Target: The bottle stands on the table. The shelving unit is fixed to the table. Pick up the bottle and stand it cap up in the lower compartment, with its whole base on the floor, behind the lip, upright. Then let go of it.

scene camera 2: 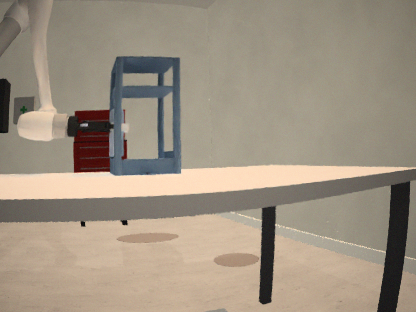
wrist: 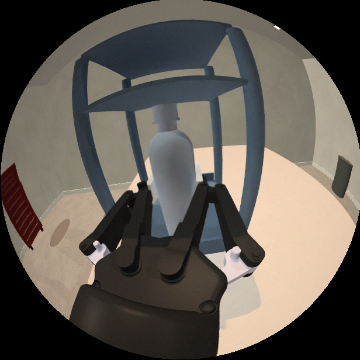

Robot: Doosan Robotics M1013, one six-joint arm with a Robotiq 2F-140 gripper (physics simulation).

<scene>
I see my gripper [wrist: 178, 172], a pale blue bottle [wrist: 170, 151] and a blue shelving unit [wrist: 181, 44].
</scene>
